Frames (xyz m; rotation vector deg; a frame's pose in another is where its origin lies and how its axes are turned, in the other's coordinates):
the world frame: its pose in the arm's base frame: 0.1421 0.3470 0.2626 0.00 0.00 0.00
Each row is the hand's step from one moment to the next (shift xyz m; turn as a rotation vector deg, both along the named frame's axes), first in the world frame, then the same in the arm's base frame.
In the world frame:
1: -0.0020 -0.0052 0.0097 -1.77 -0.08 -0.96
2: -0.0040 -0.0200 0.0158 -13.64 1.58 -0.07
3: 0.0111 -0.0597 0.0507 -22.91 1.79 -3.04
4: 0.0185 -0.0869 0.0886 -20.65 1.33 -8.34
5: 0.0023 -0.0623 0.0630 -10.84 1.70 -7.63
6: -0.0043 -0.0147 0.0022 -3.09 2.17 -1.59
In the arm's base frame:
1: -0.0020 -0.0052 0.0097 -1.77 -0.08 -0.96
2: -0.0040 -0.0200 0.0158 -13.64 1.58 -0.07
3: 0.0111 -0.0597 0.0507 -22.91 1.79 -3.04
4: 0.0185 -0.0869 0.0886 -20.65 1.33 -8.34
5: 0.0023 -0.0623 0.0630 -10.84 1.70 -7.63
6: -0.0043 -0.0147 0.0022 -3.09 2.17 -1.59

